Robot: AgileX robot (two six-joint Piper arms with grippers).
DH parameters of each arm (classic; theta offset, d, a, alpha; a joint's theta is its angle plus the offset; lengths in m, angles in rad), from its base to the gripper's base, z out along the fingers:
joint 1: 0 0.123 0 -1.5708
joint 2: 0.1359 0 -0.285 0
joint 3: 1.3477 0 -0.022 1.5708
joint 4: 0 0.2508 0 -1.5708
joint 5: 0 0 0.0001 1.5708
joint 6: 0 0.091 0 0
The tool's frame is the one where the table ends.
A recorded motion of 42 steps. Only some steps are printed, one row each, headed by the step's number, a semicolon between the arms.
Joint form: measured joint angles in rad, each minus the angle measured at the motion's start. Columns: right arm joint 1, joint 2, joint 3, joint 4, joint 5, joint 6; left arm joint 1, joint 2, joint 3, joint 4, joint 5, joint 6.
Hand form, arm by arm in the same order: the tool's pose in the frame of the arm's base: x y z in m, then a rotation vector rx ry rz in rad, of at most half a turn. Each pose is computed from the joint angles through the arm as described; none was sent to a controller.
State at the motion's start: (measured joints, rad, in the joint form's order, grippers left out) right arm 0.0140 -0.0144 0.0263 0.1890 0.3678 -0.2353; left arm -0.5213 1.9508 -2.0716 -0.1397 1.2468 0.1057
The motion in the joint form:
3: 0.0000 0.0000 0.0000 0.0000 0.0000 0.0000; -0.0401 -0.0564 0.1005 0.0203 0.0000 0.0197
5: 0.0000 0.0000 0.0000 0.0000 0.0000 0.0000; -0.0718 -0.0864 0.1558 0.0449 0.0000 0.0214
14: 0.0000 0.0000 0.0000 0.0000 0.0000 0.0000; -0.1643 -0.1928 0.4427 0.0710 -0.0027 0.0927
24: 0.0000 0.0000 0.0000 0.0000 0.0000 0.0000; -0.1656 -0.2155 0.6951 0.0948 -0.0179 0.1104
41: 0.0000 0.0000 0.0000 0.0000 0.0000 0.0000; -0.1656 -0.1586 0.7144 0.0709 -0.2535 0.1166
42: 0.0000 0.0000 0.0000 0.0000 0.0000 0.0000; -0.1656 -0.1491 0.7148 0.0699 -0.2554 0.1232
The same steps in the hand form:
3: 0.0525 0.0069 0.1726 -0.1143 1.8532 0.0317; 0.3439 -0.2284 0.3612 0.8884 2.5237 -0.3044
5: 0.0525 0.0069 0.1726 -0.1143 1.8532 0.0317; 0.3309 -0.2329 0.3575 0.9402 2.5317 -0.2744
14: 0.0525 0.0069 0.1726 -0.1143 1.8532 0.0317; 0.2807 -0.2372 0.3176 1.2133 2.6067 -0.1947
24: 0.0525 0.0069 0.1726 -0.1143 1.8532 0.0317; 0.2590 -0.2174 0.2584 1.3259 2.7822 -0.0895
41: 0.0525 0.0069 0.1726 -0.1143 1.8532 0.0317; 0.2778 -0.2347 0.2367 1.2448 2.6500 -0.1661
42: 0.0525 0.0069 0.1726 -0.1143 1.8532 0.0317; 0.2787 -0.2355 0.2332 1.2557 2.6533 -0.1638

